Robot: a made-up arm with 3 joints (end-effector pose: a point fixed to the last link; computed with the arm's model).
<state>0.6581 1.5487 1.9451</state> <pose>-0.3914 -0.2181 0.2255 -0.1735 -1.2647 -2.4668</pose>
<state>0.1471 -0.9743 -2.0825</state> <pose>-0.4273 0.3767 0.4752 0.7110 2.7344 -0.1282</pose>
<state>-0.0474 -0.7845 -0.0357</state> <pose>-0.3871 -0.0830 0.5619 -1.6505 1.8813 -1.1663</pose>
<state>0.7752 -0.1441 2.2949</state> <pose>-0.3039 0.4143 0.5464 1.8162 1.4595 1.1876</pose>
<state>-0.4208 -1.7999 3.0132</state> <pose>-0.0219 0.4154 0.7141 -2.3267 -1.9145 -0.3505</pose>
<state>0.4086 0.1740 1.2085</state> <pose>-0.3914 -0.0092 0.5979 -1.8653 -0.1659 -2.1589</pose>
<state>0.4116 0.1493 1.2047</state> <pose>-0.3876 -0.0021 0.6048 -1.8976 -0.1523 -2.1526</pose>
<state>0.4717 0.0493 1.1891</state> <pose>-0.3643 0.0426 0.6382 -2.0797 -0.1205 -2.1257</pose>
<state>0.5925 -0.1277 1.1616</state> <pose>-0.3073 0.1289 0.6815 2.3574 0.0565 2.0170</pose>
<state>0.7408 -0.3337 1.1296</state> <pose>-0.2208 0.2280 0.6989 2.3262 -0.0309 1.6365</pose>
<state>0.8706 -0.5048 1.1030</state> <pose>-0.1369 0.3012 0.6843 2.2400 -0.0987 1.3428</pose>
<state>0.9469 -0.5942 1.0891</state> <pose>-0.0891 0.3355 0.6650 2.1726 -0.1296 1.1934</pose>
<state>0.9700 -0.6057 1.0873</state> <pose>-0.0798 0.3430 0.6589 2.1554 -0.1284 1.1641</pose>
